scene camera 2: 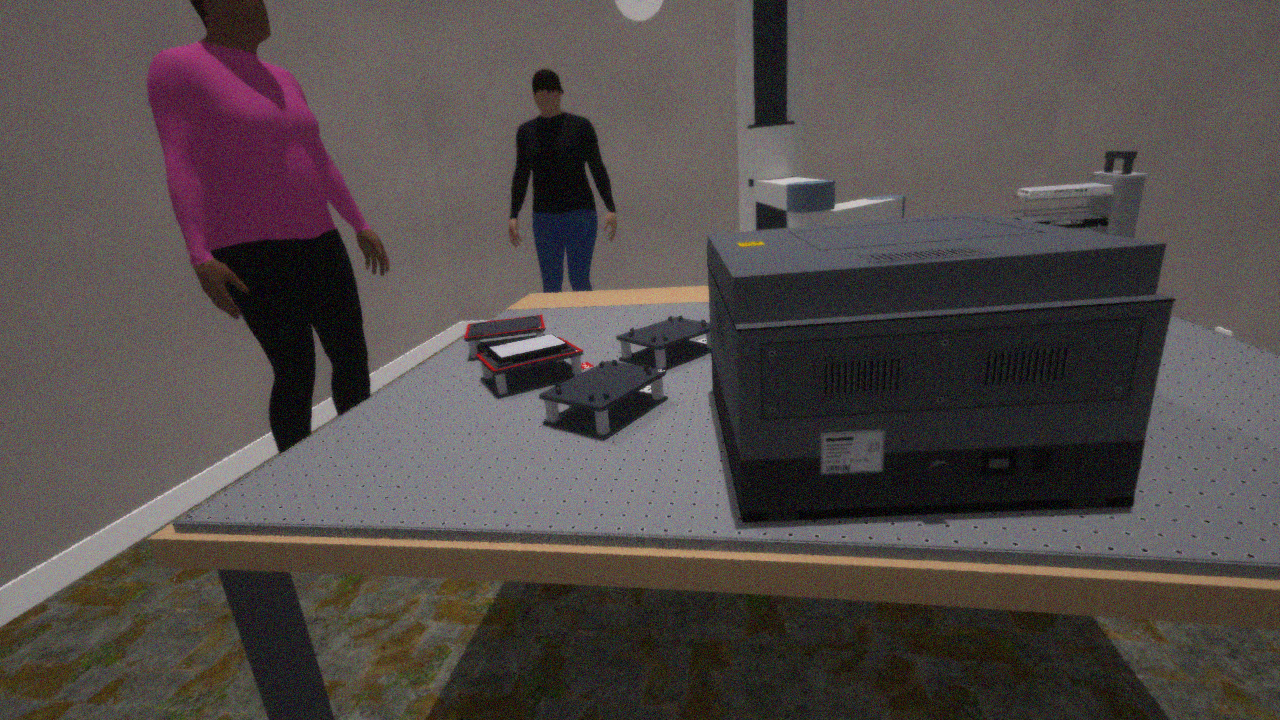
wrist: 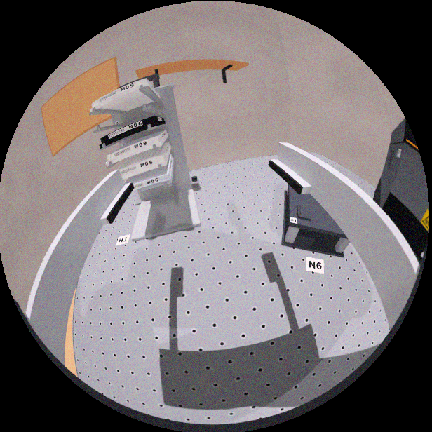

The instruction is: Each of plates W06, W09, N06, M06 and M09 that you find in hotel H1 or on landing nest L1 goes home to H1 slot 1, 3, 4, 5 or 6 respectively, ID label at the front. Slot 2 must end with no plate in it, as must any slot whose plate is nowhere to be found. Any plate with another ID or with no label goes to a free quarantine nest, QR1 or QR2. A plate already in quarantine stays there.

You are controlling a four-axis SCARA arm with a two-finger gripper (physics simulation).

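Observation:
My gripper is open and empty, its two fingers standing at left and right in the wrist view. Hotel H1 stands ahead, left of centre, beyond the fingers. From the top it holds white M09, then a bare level, black N06, white W09, white M06 and, lowest, W06. Labels face me. In scene camera 2, one red-edged nest carries a black plate with a white top. The other red-edged nest appears bare. The gripper is hidden there.
Dark nest N6 stands right of H1, partly behind the right finger. A large dark instrument stands at the right. Two dark nests stand left of it. Two people stand behind the table's left side.

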